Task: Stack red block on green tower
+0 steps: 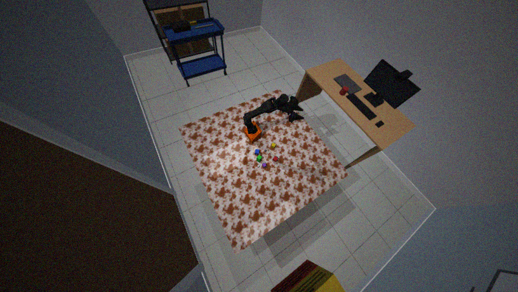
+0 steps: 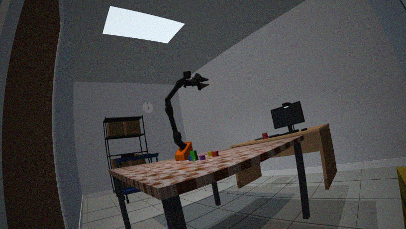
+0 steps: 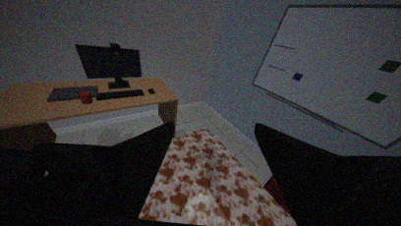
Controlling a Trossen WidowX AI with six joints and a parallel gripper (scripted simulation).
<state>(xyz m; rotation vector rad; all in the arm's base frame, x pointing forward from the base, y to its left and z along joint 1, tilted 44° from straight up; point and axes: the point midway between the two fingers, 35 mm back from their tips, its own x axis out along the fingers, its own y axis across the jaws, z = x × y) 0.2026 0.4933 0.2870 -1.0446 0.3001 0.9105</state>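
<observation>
The red block lies 610 mm below my gripper tip, 110 mm to the right of it and 50 mm ahead of it. The rest, counted from my gripper tip: purple block (610 mm below, 240 mm to the right, 60 mm ahead); then yellow-green block (610 mm below, 90 mm behind, 60 mm to the right); then blue block (610 mm below, 250 mm to the right, 100 mm behind).
</observation>
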